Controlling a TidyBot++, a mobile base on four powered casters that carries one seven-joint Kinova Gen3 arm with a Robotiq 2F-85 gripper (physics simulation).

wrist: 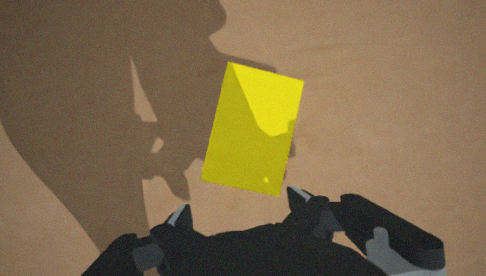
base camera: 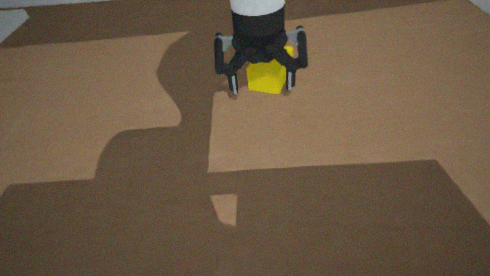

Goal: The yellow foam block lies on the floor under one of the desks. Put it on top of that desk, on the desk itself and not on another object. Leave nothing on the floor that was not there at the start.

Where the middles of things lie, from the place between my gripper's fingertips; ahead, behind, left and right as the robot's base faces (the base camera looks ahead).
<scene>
Right now my hand is 6 cm short of the yellow foam block point(base camera: 270, 77) and 2 cm to the left of it.
</scene>
